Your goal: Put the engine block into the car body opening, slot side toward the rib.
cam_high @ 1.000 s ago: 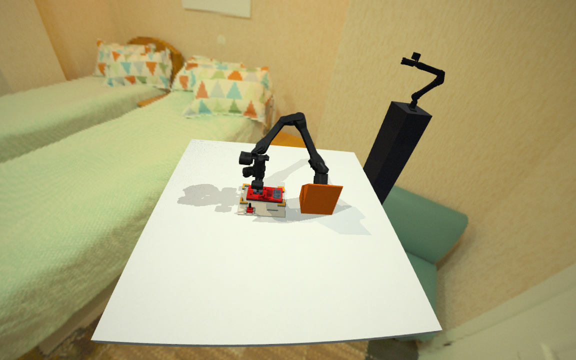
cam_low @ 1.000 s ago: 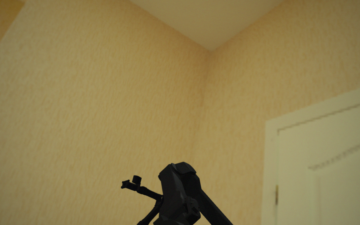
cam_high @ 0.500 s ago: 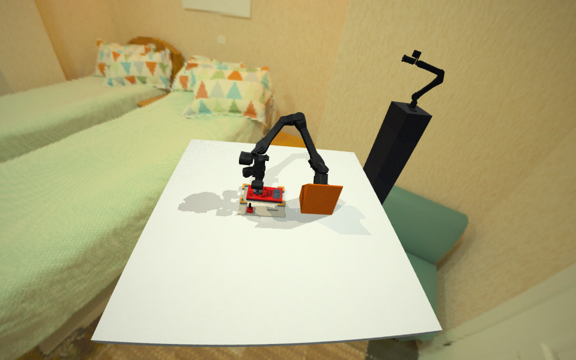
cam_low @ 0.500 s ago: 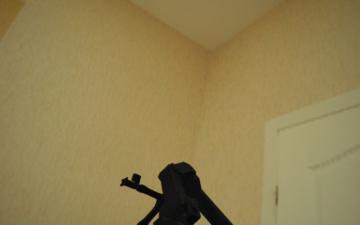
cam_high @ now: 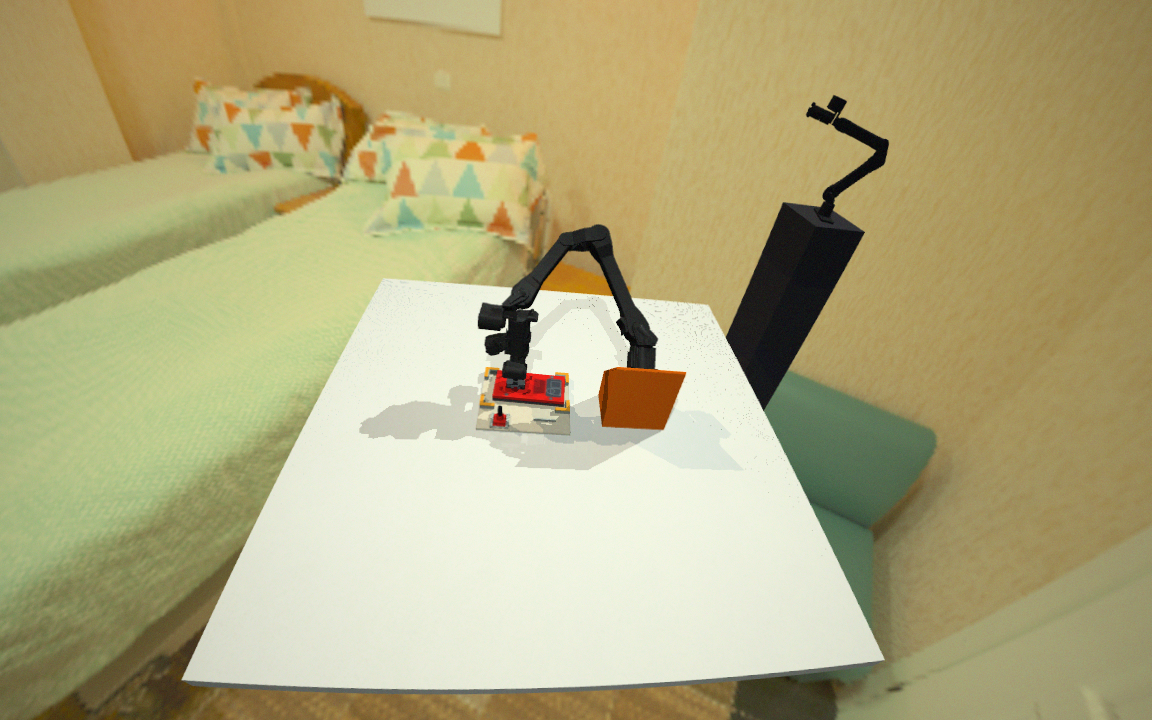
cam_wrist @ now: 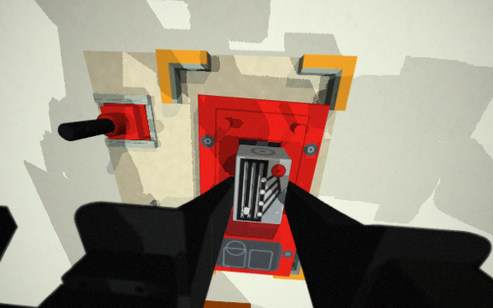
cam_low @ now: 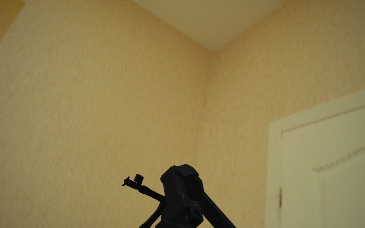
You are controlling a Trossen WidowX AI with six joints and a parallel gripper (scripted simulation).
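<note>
Right now the engine block is 1 cm below my gripper tip. Round my gripper tip: beige base plate 2 cm behind, 3 cm to the left, 4 cm below.
</note>
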